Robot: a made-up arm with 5 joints.
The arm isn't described. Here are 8 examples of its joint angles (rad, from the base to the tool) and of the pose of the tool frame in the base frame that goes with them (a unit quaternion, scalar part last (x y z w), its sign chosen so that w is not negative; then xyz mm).
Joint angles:
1: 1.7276 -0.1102 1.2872 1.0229 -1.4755
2: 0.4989 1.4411 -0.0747 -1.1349 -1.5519
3: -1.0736 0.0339 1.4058 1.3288 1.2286
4: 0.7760 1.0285 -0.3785 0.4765 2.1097
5: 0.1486 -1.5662 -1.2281 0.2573 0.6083
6: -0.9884 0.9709 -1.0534 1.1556 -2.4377
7: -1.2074 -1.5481 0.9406 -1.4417 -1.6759
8: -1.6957 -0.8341 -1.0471 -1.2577 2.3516
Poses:
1: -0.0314 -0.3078 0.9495 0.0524 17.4 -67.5 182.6
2: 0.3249 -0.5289 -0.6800 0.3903 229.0 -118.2 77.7
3: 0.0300 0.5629 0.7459 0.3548 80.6 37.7 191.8
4: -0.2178 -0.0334 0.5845 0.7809 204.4 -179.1 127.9
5: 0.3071 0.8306 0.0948 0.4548 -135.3 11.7 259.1
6: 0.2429 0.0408 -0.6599 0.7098 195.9 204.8 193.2
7: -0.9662 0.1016 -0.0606 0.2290 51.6 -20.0 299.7
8: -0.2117 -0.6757 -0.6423 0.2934 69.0 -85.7 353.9
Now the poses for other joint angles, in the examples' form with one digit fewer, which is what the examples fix.
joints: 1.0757 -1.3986 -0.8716 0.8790 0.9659
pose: -0.836 -0.541 -0.007 0.089 -20 86 331
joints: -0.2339 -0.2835 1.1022 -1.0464 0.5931
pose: -0.121 -0.773 0.236 0.576 185 19 245
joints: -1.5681 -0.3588 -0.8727 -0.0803 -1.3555
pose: 0.988 -0.084 0.011 0.129 58 69 415
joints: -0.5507 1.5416 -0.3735 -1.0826 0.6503
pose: -0.017 -0.676 0.401 0.618 251 110 78
